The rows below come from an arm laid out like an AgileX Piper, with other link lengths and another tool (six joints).
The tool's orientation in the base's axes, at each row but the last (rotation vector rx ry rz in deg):
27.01, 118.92, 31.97
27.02, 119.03, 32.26
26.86, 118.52, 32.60
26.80, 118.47, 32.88
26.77, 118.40, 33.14
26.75, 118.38, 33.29
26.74, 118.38, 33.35
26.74, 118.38, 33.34
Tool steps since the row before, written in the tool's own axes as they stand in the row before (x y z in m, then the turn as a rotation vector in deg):
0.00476, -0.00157, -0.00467, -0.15, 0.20, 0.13
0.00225, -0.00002, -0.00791, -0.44, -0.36, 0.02
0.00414, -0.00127, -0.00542, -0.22, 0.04, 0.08
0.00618, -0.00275, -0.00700, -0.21, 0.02, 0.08
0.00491, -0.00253, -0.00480, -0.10, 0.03, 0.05
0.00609, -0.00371, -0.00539, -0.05, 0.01, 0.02
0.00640, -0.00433, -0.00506, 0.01, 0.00, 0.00
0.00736, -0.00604, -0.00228, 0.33, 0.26, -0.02
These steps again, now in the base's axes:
-0.00660, 0.00024, -0.00181, 0.21, 0.11, 0.15
-0.00787, -0.00050, 0.00233, 0.20, -0.52, 0.09
-0.00688, -0.00001, -0.00091, 0.19, -0.07, 0.13
-0.00943, -0.00050, -0.00238, 0.18, -0.08, 0.11
-0.00687, -0.00052, -0.00246, 0.10, -0.02, 0.06
-0.00810, -0.00099, -0.00365, 0.04, -0.01, 0.03
-0.00804, -0.00126, -0.00436, -0.01, 0.01, -0.01
-0.00634, -0.00153, -0.00730, -0.16, 0.38, -0.07

